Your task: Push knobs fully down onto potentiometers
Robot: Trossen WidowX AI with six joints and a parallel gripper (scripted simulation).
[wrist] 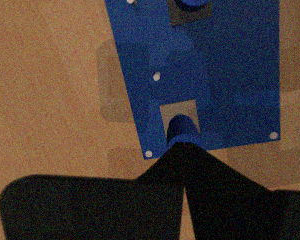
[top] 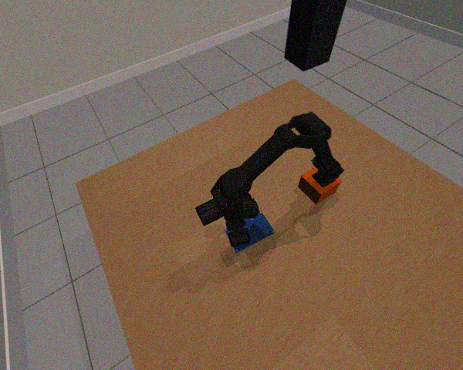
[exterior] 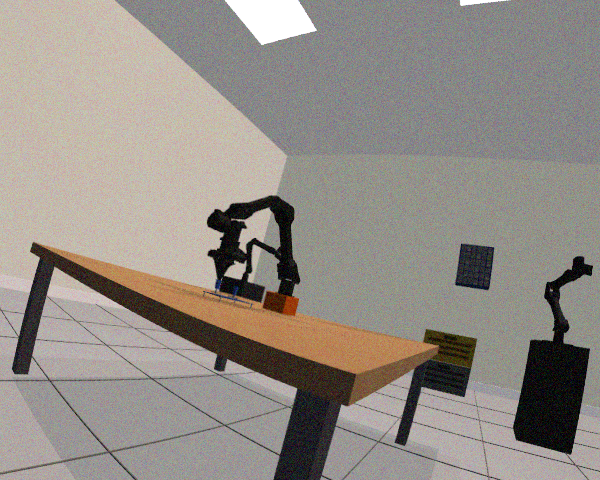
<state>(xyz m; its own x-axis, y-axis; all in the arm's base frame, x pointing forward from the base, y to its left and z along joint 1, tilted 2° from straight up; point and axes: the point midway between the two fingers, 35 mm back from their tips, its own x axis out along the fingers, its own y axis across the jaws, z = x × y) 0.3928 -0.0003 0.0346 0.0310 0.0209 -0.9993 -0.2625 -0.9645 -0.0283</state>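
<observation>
My gripper tip is 10 mm above the blue knob.
</observation>
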